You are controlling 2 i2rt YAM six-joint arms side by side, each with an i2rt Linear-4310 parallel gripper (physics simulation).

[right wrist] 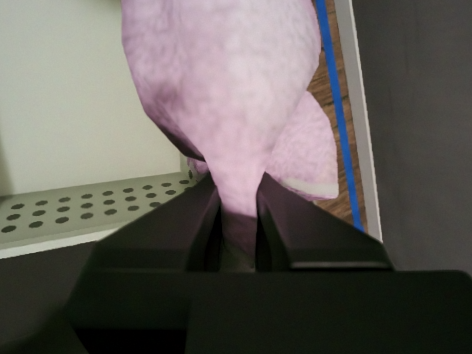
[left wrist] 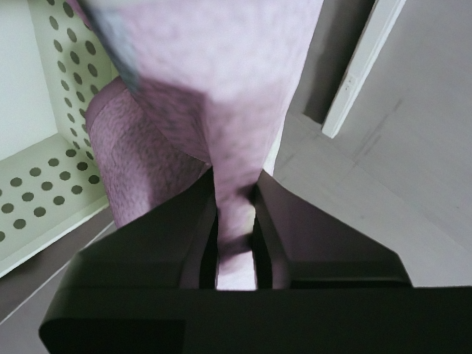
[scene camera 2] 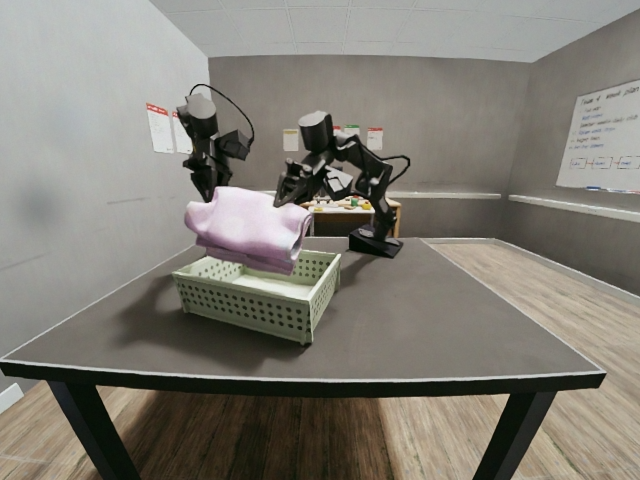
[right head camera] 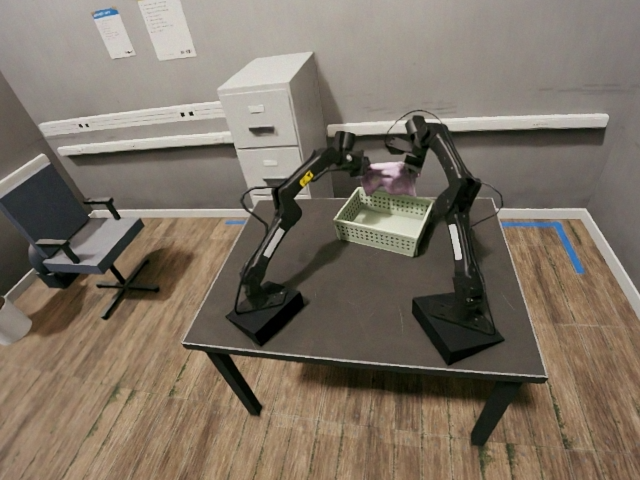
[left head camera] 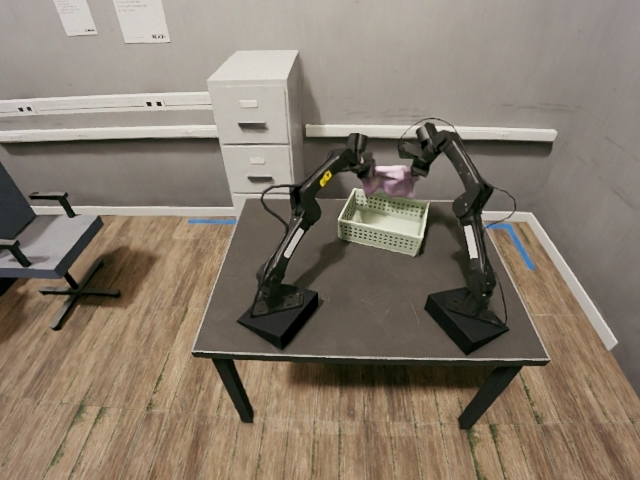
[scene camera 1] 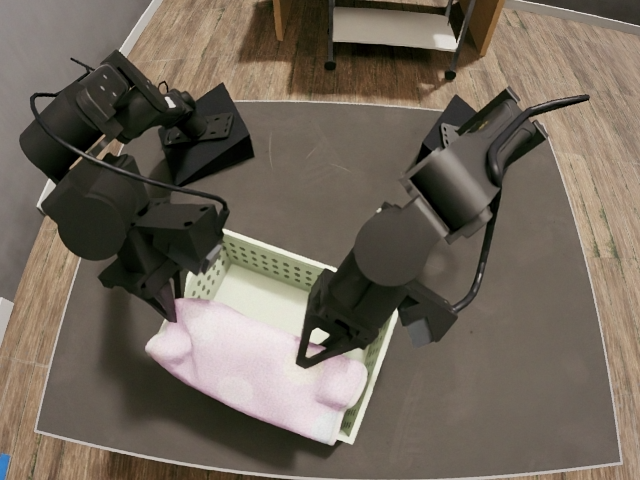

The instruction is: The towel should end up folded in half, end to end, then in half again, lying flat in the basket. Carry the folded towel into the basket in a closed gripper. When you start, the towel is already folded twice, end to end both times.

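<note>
The folded pink towel (left head camera: 391, 180) (right head camera: 388, 178) (scene camera 1: 242, 361) (scene camera 2: 253, 222) (left wrist: 215, 55) (right wrist: 225, 60) hangs in the air above the far side of the pale green basket (left head camera: 379, 239) (right head camera: 377, 240) (scene camera 1: 279, 255) (scene camera 2: 242, 308), its lower layers sagging. In scene camera 1 it reaches past the basket's near left rim. My left gripper (scene camera 1: 302, 364) (scene camera 2: 279, 204) (left wrist: 236, 178) is shut on one end of the towel, and my right gripper (scene camera 1: 173, 319) (scene camera 2: 207, 200) (right wrist: 237, 176) is shut on the other end. The part of the basket under the towel is hidden in scene camera 1.
The basket stands on the dark table (left head camera: 351, 310) (right head camera: 346, 304) (scene camera 1: 465, 392) (scene camera 2: 413, 330), near its far edge in the head views. A grey filing cabinet (left head camera: 253, 113) (right head camera: 263, 118) stands behind the table. An office chair (left head camera: 51, 242) (right head camera: 87, 237) stands at the left.
</note>
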